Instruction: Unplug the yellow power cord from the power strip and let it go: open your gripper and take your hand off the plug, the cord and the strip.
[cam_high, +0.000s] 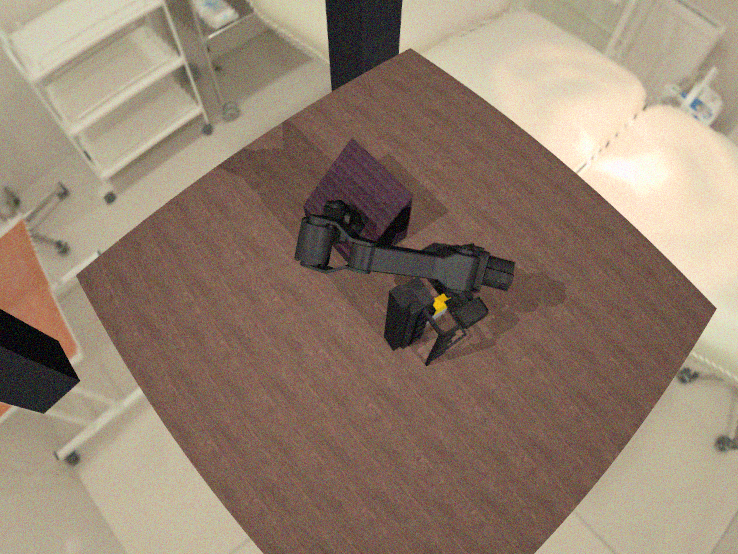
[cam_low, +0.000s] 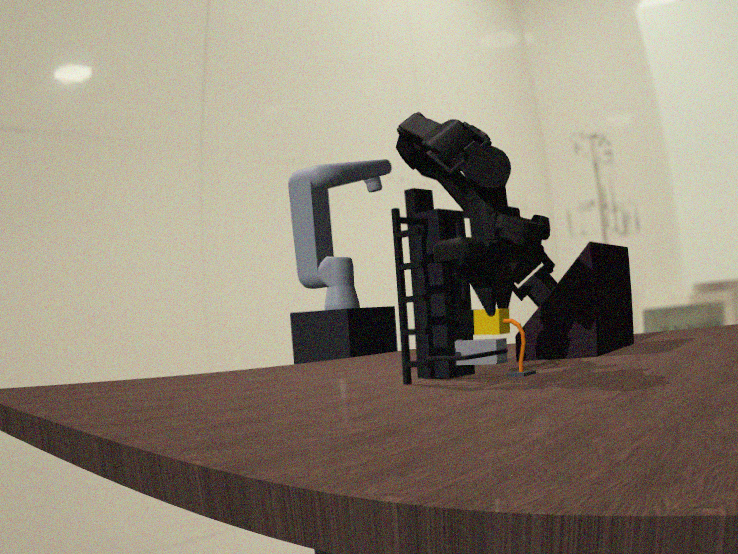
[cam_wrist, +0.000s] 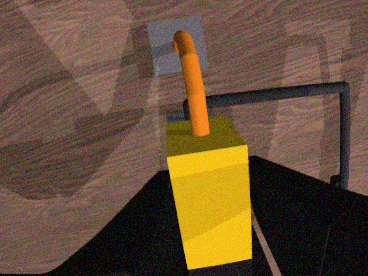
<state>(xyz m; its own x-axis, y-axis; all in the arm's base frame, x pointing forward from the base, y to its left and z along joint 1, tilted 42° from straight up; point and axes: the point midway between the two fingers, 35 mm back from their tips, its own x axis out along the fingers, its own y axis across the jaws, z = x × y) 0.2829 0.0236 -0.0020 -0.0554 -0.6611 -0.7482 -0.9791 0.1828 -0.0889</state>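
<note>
Right now the yellow plug is 30 mm to the right of my gripper tip. Round my gripper tip: grey pad: 10 mm ahead, 40 mm to the left, 80 mm below.
</note>
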